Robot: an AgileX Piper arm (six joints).
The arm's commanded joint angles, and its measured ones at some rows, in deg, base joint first. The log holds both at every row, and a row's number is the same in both.
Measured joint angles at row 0:
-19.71, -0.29, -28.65, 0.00, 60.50, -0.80
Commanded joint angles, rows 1 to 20:
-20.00, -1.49, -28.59, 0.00, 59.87, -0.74
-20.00, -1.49, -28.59, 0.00, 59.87, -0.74
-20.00, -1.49, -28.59, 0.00, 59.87, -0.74
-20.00, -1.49, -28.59, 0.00, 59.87, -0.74
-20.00, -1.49, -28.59, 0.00, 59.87, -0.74
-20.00, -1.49, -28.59, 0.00, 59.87, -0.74
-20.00, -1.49, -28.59, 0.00, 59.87, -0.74
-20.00, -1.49, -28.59, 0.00, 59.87, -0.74
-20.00, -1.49, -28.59, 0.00, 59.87, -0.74
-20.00, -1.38, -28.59, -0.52, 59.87, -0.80
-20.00, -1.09, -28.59, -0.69, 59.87, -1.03
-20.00, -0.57, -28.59, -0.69, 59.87, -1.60
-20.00, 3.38, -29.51, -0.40, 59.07, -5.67
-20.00, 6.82, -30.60, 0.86, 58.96, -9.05
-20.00, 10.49, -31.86, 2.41, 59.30, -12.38
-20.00, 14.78, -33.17, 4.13, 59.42, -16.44
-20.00, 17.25, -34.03, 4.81, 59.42, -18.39
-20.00, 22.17, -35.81, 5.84, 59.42, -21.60
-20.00, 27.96, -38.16, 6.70, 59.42, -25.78
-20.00, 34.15, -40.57, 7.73, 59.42, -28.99
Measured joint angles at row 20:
-19.71, 27.39, -37.70, 6.13, 60.28, -23.95
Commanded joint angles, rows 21 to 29:
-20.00, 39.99, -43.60, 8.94, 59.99, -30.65
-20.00, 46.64, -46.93, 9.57, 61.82, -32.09
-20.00, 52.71, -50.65, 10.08, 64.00, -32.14
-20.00, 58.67, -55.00, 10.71, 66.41, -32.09
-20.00, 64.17, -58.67, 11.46, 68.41, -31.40
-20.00, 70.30, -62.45, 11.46, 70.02, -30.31
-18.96, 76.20, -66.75, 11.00, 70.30, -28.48
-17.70, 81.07, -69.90, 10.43, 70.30, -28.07
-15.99, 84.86, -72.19, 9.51, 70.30, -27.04
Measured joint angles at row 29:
-17.82, 79.98, -69.33, 10.43, 69.16, -28.30
